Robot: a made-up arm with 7 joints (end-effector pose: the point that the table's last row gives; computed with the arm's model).
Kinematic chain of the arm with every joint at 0, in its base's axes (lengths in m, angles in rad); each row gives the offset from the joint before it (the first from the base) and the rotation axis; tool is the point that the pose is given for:
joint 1: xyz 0 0 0.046 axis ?
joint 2: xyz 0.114 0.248 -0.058 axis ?
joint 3: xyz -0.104 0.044 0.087 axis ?
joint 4: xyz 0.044 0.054 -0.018 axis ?
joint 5: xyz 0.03 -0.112 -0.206 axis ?
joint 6: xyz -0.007 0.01 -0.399 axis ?
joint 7: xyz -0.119 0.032 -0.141 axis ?
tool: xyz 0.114 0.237 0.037
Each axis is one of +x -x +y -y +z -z.
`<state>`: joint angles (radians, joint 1 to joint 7).
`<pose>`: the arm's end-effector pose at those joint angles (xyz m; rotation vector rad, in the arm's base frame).
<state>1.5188 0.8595 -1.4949 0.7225 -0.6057 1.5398 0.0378</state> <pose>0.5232 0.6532 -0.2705 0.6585 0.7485 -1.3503</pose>
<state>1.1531 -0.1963 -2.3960 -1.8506 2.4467 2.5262 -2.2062</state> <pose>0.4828 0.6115 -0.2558 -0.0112 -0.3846 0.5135</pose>
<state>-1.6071 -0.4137 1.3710 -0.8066 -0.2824 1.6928 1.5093</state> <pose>-0.0563 0.8393 0.0304 0.9304 0.9366 -0.6822</pose>
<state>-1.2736 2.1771 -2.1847 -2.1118 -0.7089 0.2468 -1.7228</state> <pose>-0.7572 -0.2204 -0.4720 -0.8252 1.1431 -1.0245</pose>
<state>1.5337 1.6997 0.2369 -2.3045 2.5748 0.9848 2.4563</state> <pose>0.7363 -0.0812 -0.1616 0.0766 -1.0847 -0.4513</pose>
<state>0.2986 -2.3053 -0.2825 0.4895 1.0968 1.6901 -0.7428</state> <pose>-0.2043 0.8114 0.0176 1.2157 -0.2730 0.9215</pose>
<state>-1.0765 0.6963 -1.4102 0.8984 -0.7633 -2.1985 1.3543</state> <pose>-0.1121 -0.3631 -0.4371 -0.7042 -0.1926 -1.1975</pose>
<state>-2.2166 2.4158 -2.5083 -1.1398 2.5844 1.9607 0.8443</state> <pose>-0.2005 0.0319 0.2412 0.8761 -2.5326 0.3672</pose>
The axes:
joint 1: -z
joint 2: -x
joint 3: -y
joint 4: -z
joint 5: -x
joint 6: +z
joint 7: +z

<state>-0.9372 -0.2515 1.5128 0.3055 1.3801 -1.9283 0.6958</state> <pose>0.5498 0.1179 0.1066 0.4723 -1.0351 -1.5506</pose>
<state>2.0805 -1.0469 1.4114 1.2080 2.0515 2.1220 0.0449</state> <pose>0.6456 -0.1270 -0.0996 0.7582 -0.5224 -1.1174</pose>
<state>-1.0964 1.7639 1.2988 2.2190 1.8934 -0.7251 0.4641</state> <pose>0.4391 0.0011 -0.3077 -0.5244 -1.0616 -1.0966</pose>
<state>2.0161 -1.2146 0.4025 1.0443 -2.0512 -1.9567 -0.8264</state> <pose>-0.0152 -0.4991 0.2590 -2.6372 0.0464 -1.0970</pose>
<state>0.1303 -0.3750 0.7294 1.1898 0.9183 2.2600 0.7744</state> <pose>-0.2381 0.3817 -0.5535 0.1789 0.0316 1.6186</pose>
